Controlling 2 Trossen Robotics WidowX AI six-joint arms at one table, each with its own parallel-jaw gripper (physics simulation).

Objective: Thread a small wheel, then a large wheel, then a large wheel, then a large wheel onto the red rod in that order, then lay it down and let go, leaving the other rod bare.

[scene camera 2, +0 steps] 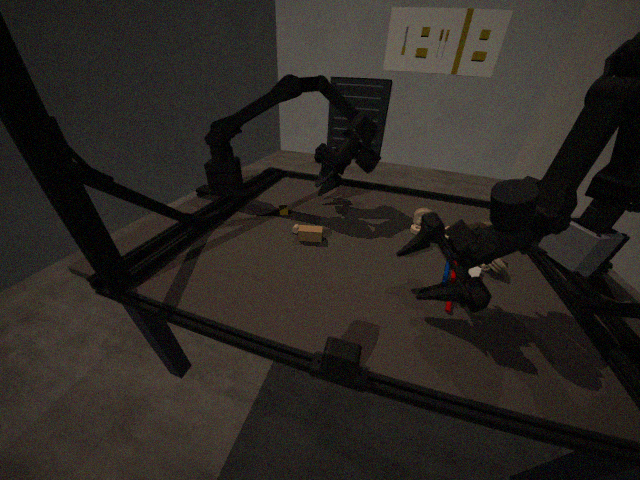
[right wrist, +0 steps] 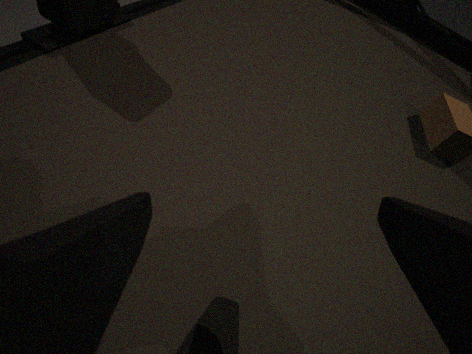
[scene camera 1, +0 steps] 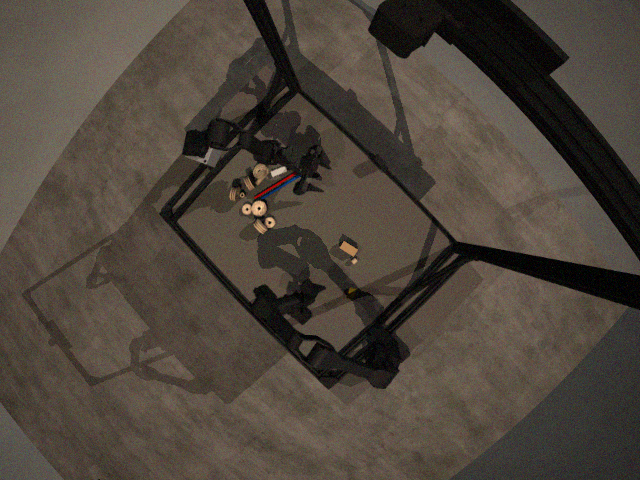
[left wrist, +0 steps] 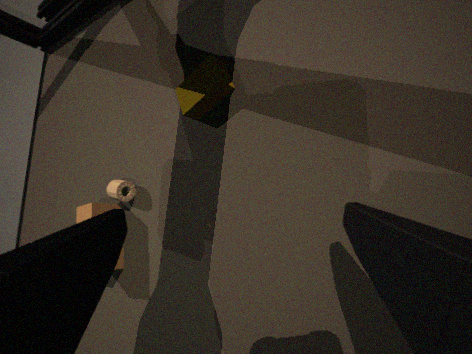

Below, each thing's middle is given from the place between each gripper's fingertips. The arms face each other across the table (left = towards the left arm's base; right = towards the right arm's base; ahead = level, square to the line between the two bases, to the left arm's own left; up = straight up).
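Scene:
The tan block (right wrist: 439,120) is in my sight, 40 mm below my left hand, 60 mm to the right of it and 180 mm behind it.
From my right hand, the block is 240 mm to the left, 100 mm ahead and 30 mm below. Going by its middle, the tan block is nearer to my left hand than to my right hand.

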